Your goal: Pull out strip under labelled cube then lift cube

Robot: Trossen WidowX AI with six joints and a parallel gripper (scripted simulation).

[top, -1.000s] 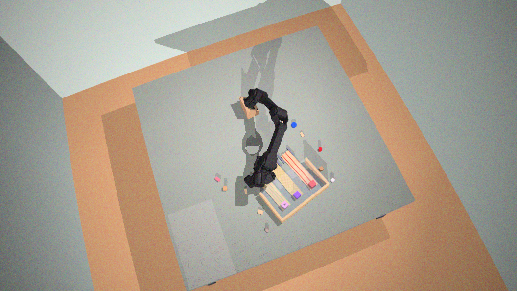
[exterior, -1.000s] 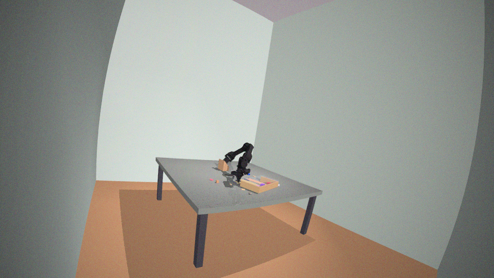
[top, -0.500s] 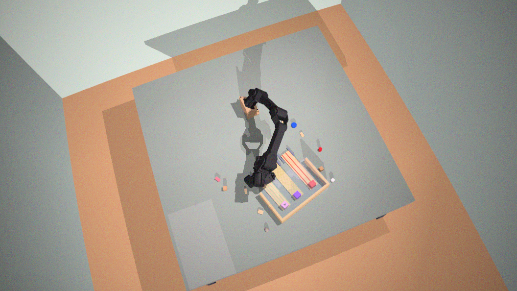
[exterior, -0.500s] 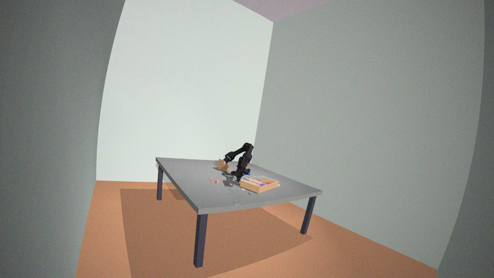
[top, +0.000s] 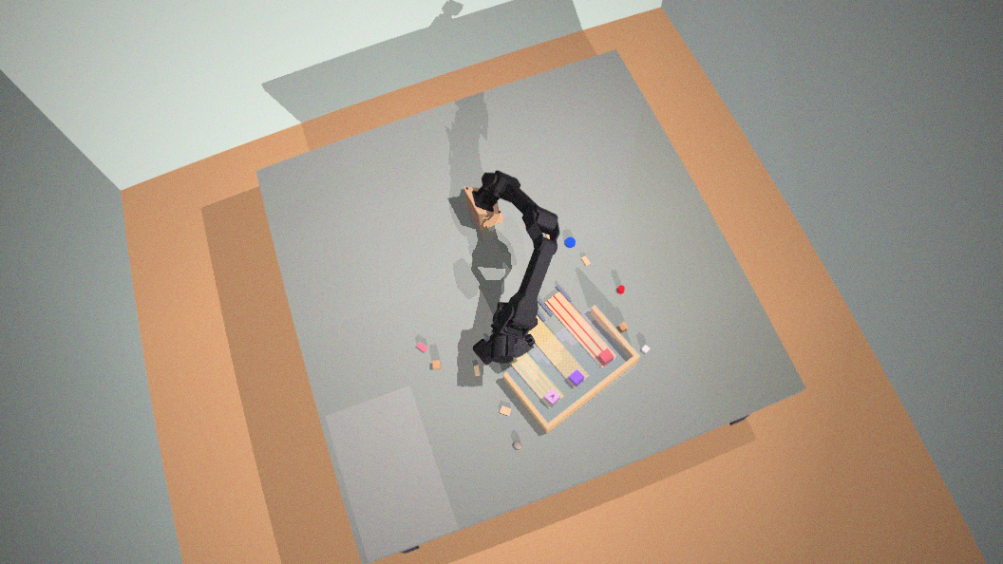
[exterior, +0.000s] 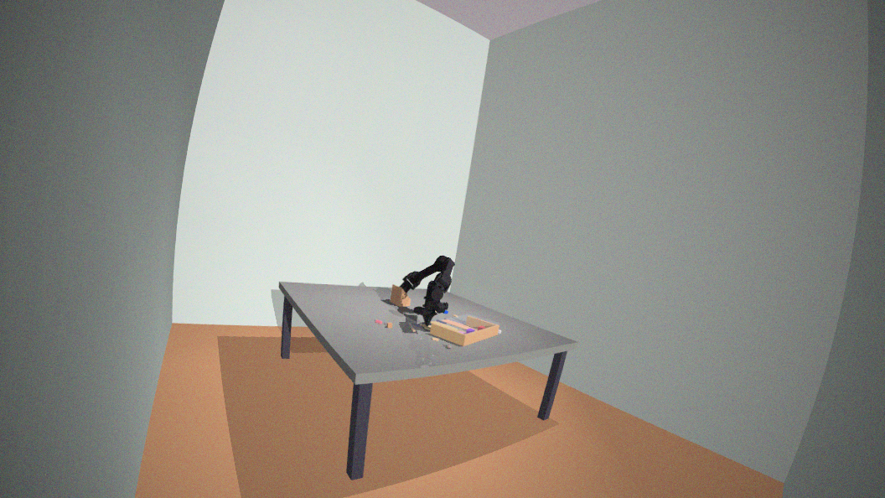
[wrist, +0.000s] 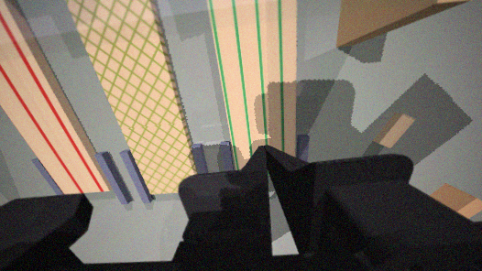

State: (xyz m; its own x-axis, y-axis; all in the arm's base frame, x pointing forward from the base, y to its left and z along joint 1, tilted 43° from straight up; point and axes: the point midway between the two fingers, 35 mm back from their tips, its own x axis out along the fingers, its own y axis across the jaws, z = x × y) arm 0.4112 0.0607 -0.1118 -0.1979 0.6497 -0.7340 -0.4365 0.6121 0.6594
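Now: gripper tip 80 mm short of the green-striped strip and 40 mm to the right of it. From my gripper tip the other things lie so: cross-hatched strip: 40 mm ahead, 120 mm to the left; then labelled cube: 180 mm ahead, 80 mm to the left, 10 mm above; then red-lined strip: 10 mm ahead, 210 mm to the left.
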